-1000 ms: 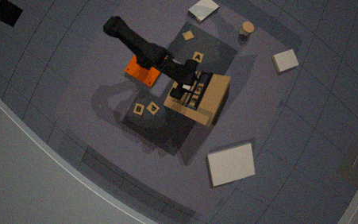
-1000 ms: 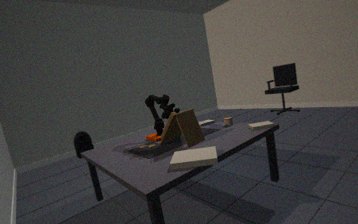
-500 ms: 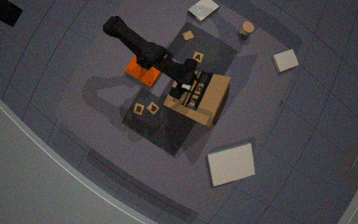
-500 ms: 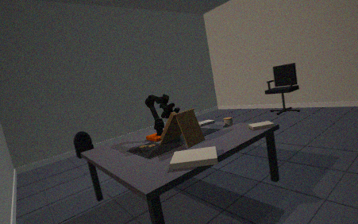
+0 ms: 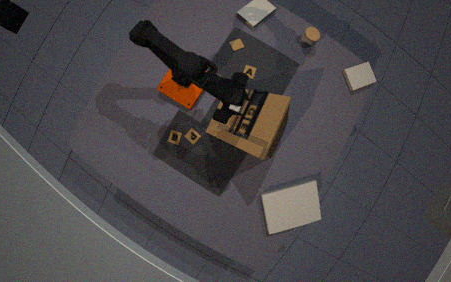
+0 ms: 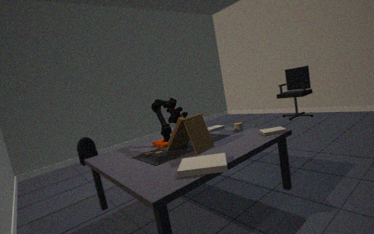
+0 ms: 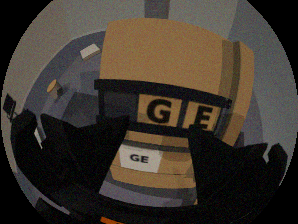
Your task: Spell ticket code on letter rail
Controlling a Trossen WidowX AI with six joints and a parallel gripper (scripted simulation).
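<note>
My gripper tip is 110 mm above the white ticket, 40 mm past it and 20 mm to the right of it. Round my gripper tip: small cup (530 mm to the left, 160 mm below, 140 mm ahead); then white slab (420 mm ahead, 280 mm to the right, 180 mm below); then dark mat (200 mm below, 110 mm behind).
</note>
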